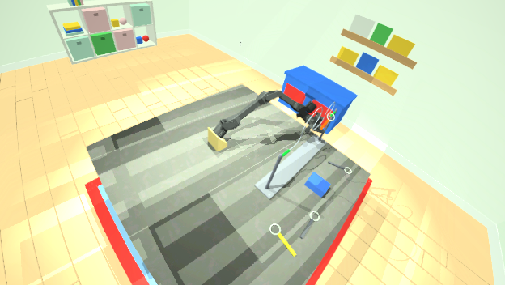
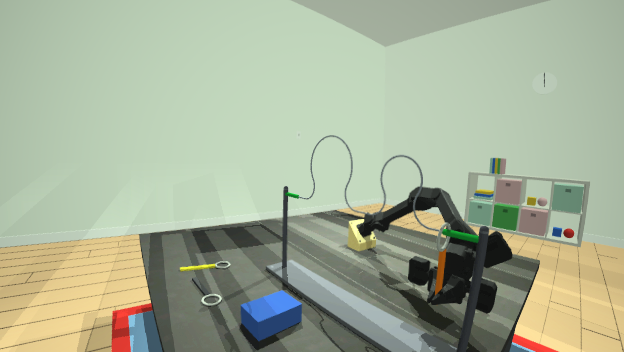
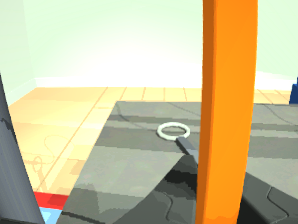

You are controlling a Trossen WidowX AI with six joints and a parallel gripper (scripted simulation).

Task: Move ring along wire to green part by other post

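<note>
Now: the clamp rig 20 mm behind my gripper tip, 230 mm to the right of it and 90 mm above it. From my gripper tip the other things lie so: orange-handled ring: 20 mm behind, 80 mm above; yellow-handled ring: 210 mm ahead, 670 mm to the right, 130 mm below.
</note>
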